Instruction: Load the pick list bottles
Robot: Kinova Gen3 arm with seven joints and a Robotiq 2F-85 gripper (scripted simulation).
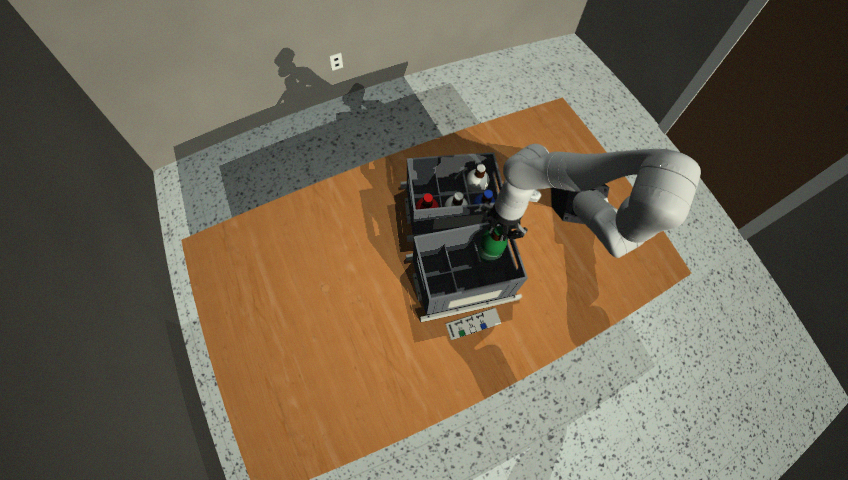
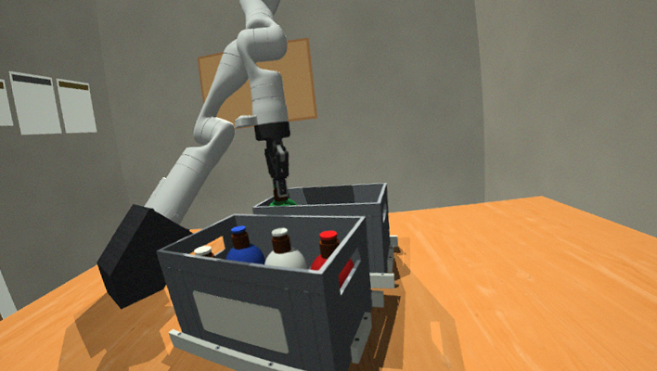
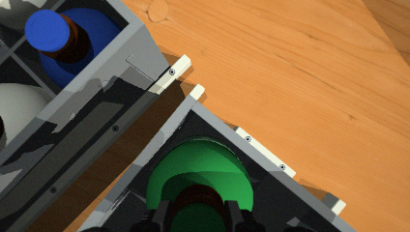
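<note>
Now: hand 70 mm above the green bottle. From my hand the other things lie so: red bottle 140 mm ahead, 180 mm to the right, 120 mm below; blue bottle 40 mm behind, 140 mm to the right, 120 mm below; pick list 100 mm ahead, 180 mm to the left, 200 mm below.
</note>
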